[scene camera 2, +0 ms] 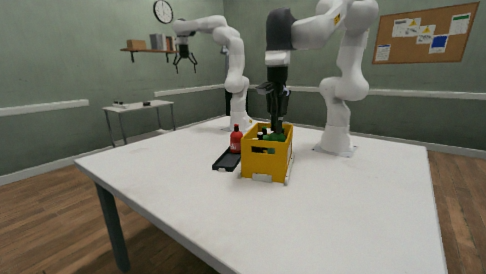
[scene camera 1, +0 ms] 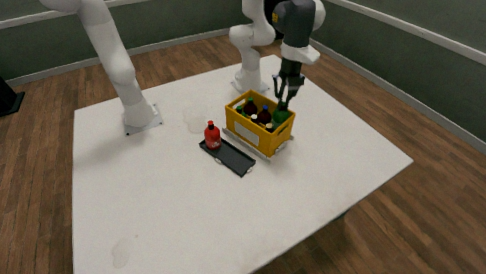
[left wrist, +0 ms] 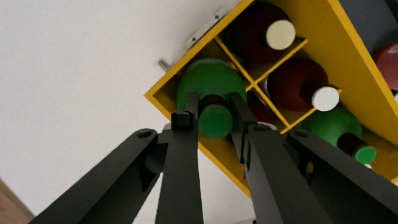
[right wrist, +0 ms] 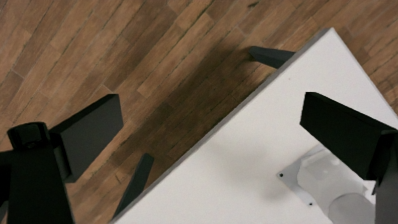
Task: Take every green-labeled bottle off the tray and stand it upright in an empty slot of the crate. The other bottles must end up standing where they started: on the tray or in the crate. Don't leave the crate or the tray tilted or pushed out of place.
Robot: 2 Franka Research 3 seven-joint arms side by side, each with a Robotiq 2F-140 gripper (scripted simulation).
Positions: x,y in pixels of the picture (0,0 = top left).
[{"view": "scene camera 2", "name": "my left gripper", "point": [276,131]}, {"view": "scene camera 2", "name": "yellow crate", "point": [276,164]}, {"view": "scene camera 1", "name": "my left gripper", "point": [282,108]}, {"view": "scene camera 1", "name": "yellow crate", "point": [264,141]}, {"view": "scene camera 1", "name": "tray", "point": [236,160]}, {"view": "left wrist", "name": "my left gripper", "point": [213,107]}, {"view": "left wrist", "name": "yellow crate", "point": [331,40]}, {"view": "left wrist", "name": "green bottle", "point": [213,79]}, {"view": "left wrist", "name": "green bottle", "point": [338,126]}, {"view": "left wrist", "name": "white-capped bottle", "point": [255,39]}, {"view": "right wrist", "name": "my right gripper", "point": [211,109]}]
